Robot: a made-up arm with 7 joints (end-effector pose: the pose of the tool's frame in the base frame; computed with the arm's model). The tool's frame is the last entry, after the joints.
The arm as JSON. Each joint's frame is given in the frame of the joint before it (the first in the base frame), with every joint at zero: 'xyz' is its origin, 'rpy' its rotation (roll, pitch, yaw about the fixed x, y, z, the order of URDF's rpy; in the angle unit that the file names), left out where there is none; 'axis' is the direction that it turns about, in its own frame. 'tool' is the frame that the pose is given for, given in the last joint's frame.
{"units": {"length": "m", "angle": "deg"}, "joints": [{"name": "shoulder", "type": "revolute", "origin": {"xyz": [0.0, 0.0, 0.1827]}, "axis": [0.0, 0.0, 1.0]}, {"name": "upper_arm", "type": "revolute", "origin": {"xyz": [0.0, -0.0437, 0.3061]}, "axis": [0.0, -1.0, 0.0]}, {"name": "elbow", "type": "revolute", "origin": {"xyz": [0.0, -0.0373, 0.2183]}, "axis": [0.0, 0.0, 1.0]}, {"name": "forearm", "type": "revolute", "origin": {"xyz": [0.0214, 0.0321, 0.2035]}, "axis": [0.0, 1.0, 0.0]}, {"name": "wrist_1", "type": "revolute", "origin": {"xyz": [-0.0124, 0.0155, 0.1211]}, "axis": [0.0, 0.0, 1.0]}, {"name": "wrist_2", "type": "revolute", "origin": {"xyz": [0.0, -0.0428, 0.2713]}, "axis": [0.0, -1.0, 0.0]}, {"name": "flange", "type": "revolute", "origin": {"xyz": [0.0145, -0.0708, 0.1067]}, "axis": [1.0, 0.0, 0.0]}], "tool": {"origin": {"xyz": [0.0, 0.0, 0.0], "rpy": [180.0, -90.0, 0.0]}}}
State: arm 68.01 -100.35 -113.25 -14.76 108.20 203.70 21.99
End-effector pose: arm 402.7 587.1 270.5 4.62 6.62 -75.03
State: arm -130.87 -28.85 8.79 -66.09 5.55 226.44 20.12
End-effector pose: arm -196.6 40.3 1127.4 178.78 5.77 -138.90
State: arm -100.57 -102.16 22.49 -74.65 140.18 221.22 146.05
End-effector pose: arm -127.4 -556.4 685.4 172.62 -11.21 -105.16
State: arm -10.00 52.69 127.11 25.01 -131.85 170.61 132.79
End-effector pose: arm -677.1 7.8 793.7 160.84 -23.76 -159.24
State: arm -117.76 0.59 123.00 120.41 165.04 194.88 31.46
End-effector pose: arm 179.5 224.6 759.7 -139.82 -28.85 145.08
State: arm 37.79 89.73 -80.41 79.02 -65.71 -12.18 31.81
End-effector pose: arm -138.6 -824.2 540.7 -158.71 14.44 -87.44
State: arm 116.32 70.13 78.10 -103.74 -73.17 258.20 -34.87
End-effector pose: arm 454.3 -28.6 590.2 83.30 -55.26 -48.82
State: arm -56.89 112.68 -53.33 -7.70 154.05 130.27 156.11
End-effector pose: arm -494.4 591.5 325.7 -105.66 -0.20 67.92
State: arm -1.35 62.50 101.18 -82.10 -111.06 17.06 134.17
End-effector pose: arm -353.7 -571.8 656.7 34.46 32.43 37.91
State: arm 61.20 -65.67 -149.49 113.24 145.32 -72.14 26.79
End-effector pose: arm 484.4 -82.4 840.1 -116.09 -3.57 -11.35
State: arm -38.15 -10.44 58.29 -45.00 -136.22 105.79 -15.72
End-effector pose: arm -259.1 -39.8 1211.9 -14.02 -23.99 44.79
